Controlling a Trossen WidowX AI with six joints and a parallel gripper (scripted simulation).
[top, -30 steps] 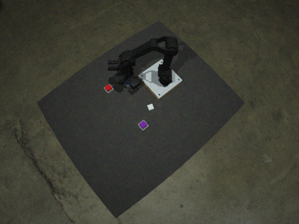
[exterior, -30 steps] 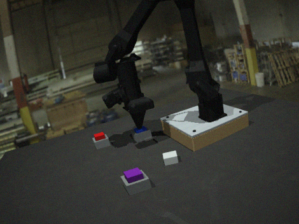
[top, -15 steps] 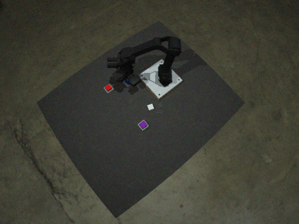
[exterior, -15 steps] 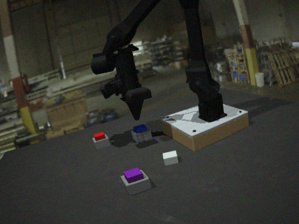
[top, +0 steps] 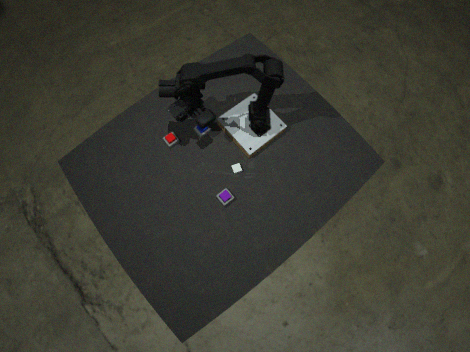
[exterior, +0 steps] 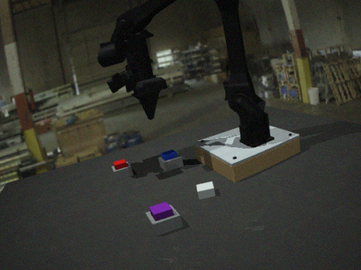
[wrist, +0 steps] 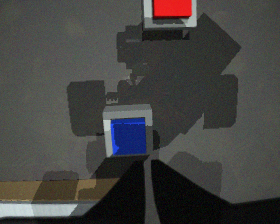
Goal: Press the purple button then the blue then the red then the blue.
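My gripper tip is 10 cm short of the red button, 3 cm to the left of it and 10 cm above it. Round my gripper tip: blue button 2 cm behind, 1 cm to the left, 10 cm below; then small white block 3 cm behind, 22 cm to the left, 12 cm below; then purple button 8 cm ahead, 28 cm to the left, 10 cm below.
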